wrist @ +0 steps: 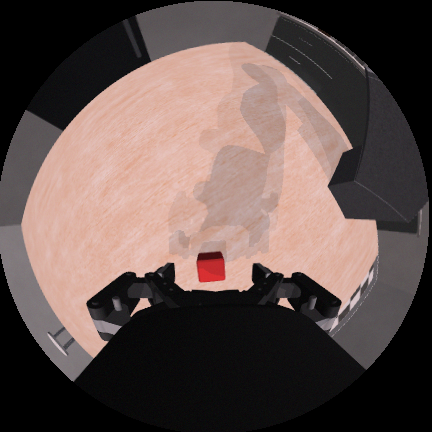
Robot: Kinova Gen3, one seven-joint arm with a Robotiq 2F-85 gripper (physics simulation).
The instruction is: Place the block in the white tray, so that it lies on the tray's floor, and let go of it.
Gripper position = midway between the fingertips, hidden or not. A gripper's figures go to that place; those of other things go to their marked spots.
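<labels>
You'd find my gripper (213, 272) 150 mm from the lens, and there's a red block (210, 265) that sits 170 mm from the lens.
</labels>
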